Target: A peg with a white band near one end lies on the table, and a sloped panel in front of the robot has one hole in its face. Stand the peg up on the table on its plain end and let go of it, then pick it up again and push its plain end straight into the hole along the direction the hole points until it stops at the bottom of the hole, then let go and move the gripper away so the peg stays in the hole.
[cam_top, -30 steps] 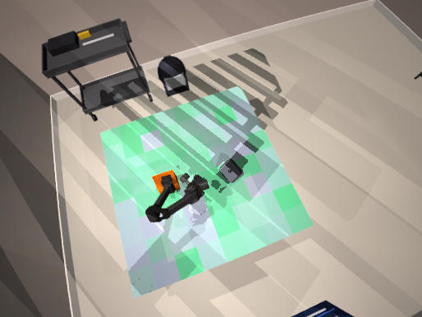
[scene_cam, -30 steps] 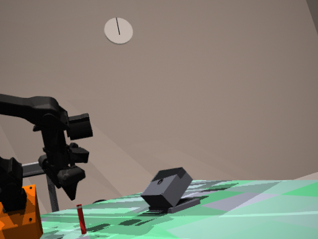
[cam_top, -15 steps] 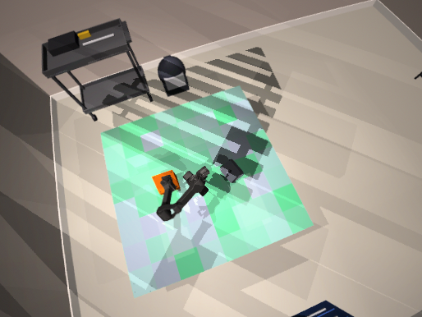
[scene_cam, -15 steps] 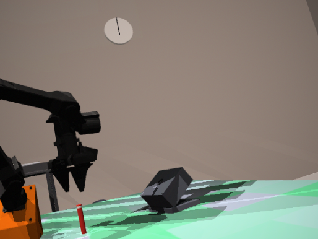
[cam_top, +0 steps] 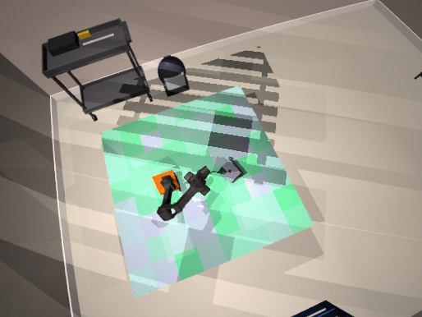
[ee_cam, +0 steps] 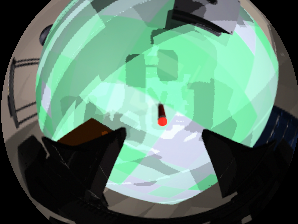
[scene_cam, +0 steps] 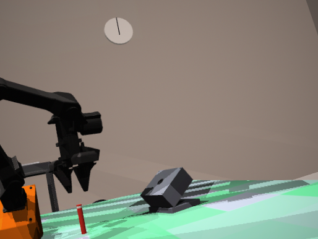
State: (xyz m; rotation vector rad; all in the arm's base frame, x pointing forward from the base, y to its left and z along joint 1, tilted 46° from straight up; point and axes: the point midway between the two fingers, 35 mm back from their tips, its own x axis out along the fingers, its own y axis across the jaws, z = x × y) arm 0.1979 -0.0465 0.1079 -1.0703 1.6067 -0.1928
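My gripper tip is 60 mm above the red peg. Also, from my gripper tip: sloped panel (260 mm ahead, 50 mm to the left, 50 mm below).
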